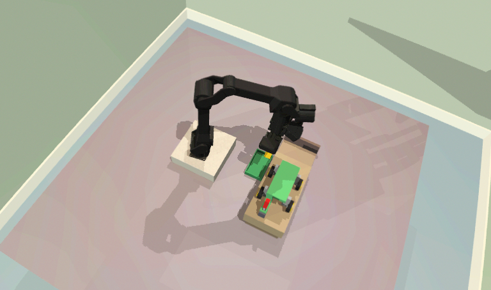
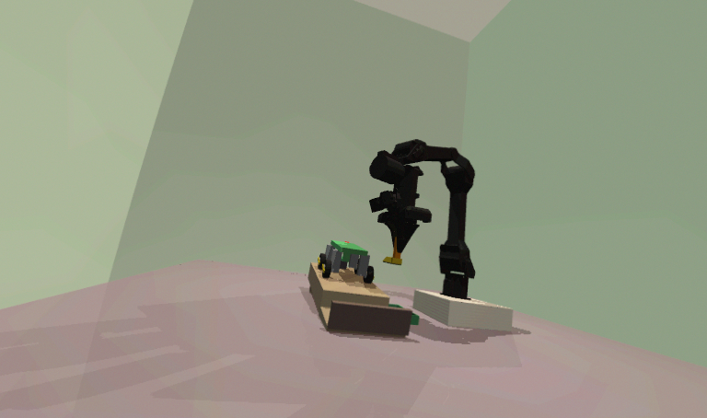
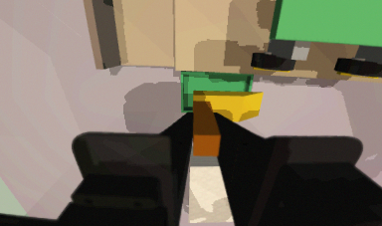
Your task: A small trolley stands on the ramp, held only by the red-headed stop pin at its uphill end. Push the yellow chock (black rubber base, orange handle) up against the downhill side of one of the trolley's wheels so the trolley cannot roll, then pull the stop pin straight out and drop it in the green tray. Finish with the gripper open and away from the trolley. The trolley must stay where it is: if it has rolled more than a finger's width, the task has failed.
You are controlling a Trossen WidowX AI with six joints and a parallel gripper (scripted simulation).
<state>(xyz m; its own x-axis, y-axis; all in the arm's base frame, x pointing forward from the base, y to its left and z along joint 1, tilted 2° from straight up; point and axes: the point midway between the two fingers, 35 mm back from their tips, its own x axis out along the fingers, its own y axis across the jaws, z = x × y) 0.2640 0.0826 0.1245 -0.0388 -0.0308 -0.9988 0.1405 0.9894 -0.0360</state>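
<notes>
My gripper tip is 240 mm to the left of the red-headed stop pin, 40 mm short of it and 30 mm above it. Round my gripper tip: green tray (160 mm below, 30 mm to the right, 30 mm behind); yellow chock (20 mm to the right, 10 mm below); trolley (140 mm to the right, 70 mm ahead, 50 mm below).
</notes>
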